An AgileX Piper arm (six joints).
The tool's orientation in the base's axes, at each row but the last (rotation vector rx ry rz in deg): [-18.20, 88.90, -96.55]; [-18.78, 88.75, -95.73]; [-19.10, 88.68, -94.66]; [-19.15, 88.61, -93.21]
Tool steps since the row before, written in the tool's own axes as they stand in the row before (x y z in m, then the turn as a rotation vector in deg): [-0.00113, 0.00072, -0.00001, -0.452, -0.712, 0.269]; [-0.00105, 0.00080, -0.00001, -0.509, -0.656, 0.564]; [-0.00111, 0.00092, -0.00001, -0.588, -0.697, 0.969]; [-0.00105, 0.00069, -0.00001, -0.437, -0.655, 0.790]
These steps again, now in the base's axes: [0.00100, 0.00085, -0.00030, 0.197, 0.063, 0.861]; [0.00096, 0.00081, -0.00039, 0.453, -0.101, 0.890]; [0.00103, 0.00088, -0.00048, 0.763, -0.332, 1.038]; [0.00090, 0.00084, -0.00027, 0.563, -0.312, 0.911]
